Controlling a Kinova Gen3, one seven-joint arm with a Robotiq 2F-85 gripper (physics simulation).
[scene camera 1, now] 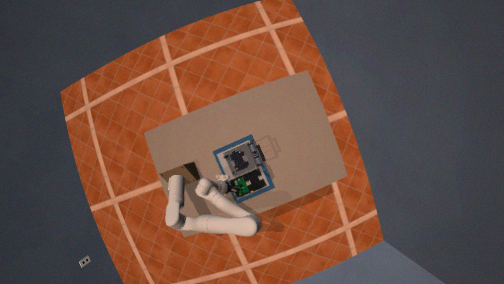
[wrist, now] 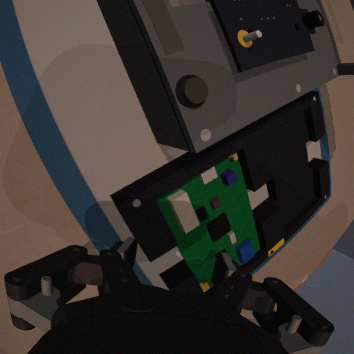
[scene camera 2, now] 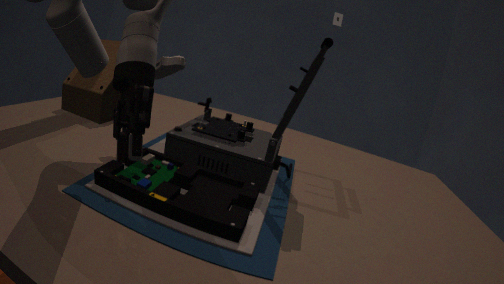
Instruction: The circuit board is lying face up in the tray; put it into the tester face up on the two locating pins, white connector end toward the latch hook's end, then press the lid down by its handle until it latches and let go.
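Frame: origin at the arm's base, x back, y right, z up, level; metres.
Seen in the pictures: gripper, fingertip midpoint: (scene camera 1: 235, 188) (wrist: 175, 257) (scene camera 2: 128, 162); arm's base at its link origin: (scene camera 1: 177, 179) (scene camera 2: 94, 65).
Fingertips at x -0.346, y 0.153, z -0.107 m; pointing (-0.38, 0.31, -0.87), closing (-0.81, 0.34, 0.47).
Pixels of each thing's middle, then the offset from my fingertips to it. Level surfaces: height alone.
- green circuit board at the middle of its body: (wrist: 220, 231) (scene camera 2: 147, 171) (scene camera 1: 241, 186) dx -0.042, dy -0.004, dz +0.000 m
- gold-ringed locating pin at the middle of its body: (wrist: 251, 35) dx -0.047, dy -0.135, dz +0.052 m
- slim hook-like post at the middle of its body: (scene camera 2: 204, 103) dx +0.006, dy -0.227, dz +0.069 m
- table at its surface level: dz -0.023 m
The green circuit board (scene camera 1: 242, 186) (scene camera 2: 159, 174) (wrist: 216, 215) lies face up in the black tray (scene camera 2: 200, 218) (wrist: 280, 145). Its large white connector (wrist: 183, 211) is at the end away from the tray's wide bare part. My gripper (scene camera 2: 128, 154) (wrist: 175, 257) is low over the connector end, fingers apart. In the wrist view one fingertip overlaps the board near the blue part and the other is outside its edge; contact cannot be made out. The grey tester (scene camera 1: 233, 169) (scene camera 2: 215, 162) (wrist: 165, 75) stands alongside. One gold-ringed locating pin (wrist: 252, 36) shows. The lid (scene camera 2: 300, 92) stands raised, its handle (scene camera 2: 327, 43) at the top.
Tray and tester stand on a white sheet with a blue border (scene camera 2: 272, 250) (wrist: 37, 117). A slim hook-like post (scene camera 2: 208, 106) rises at the tester's end opposite the lid hinge. A brown wooden block (scene camera 2: 82, 102) stands behind the arm on the table (scene camera 1: 295, 115).
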